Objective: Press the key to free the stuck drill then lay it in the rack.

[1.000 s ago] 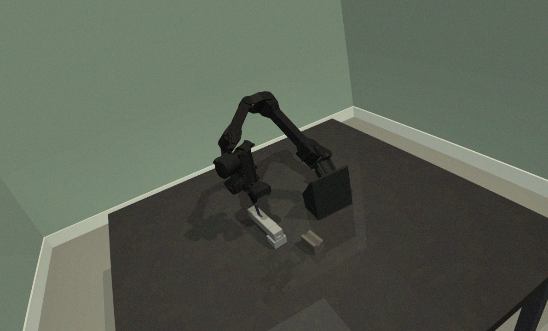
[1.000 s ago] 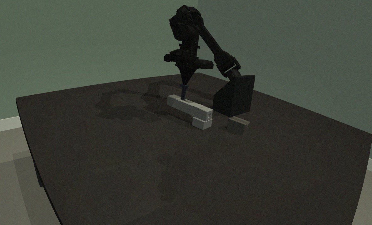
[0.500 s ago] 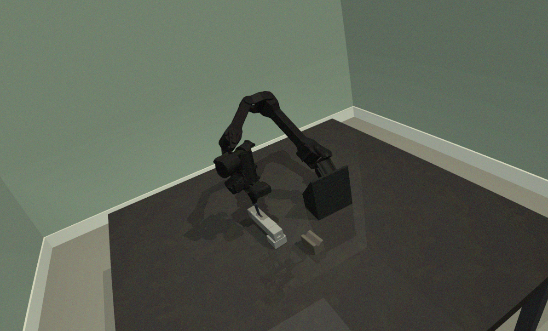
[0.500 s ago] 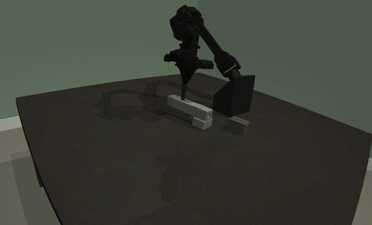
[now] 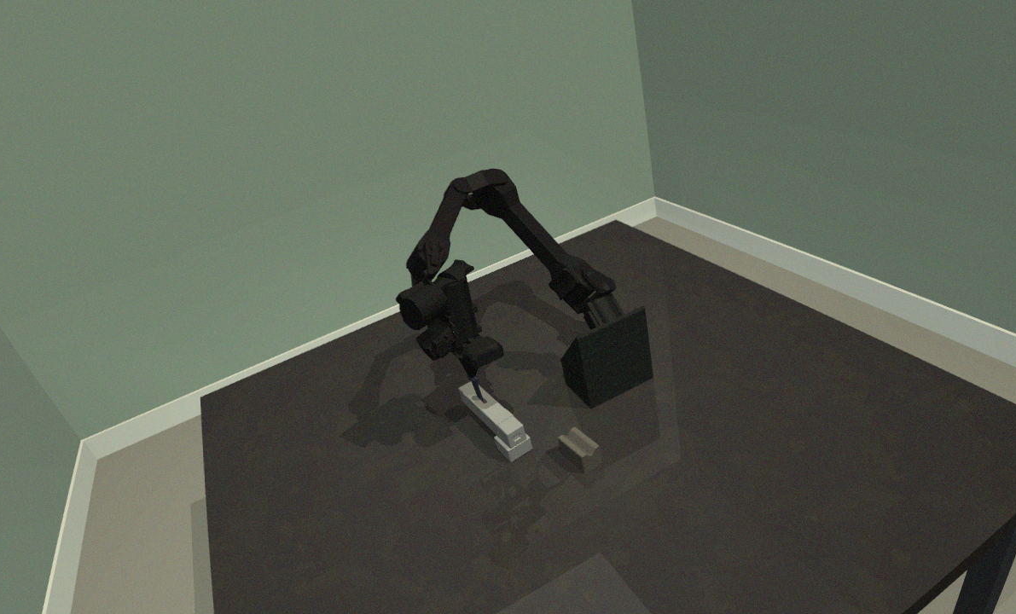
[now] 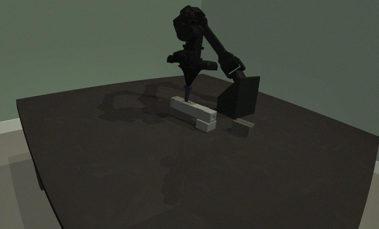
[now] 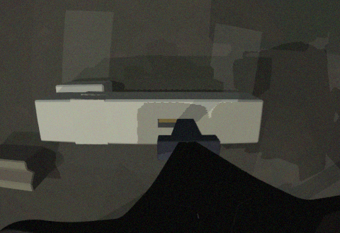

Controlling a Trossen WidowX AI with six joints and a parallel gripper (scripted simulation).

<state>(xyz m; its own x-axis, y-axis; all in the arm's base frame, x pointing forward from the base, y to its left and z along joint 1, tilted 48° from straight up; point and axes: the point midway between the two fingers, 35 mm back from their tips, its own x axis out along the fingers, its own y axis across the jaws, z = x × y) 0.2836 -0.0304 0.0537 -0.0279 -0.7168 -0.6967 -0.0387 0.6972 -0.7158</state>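
Right now the dark blue t-shaped peg is 3 cm below my gripper tip. Round my gripper tip: rack block (9 cm behind, 19 cm to the left, 11 cm below); pale housing (1 cm behind, 3 cm to the left, 9 cm below).
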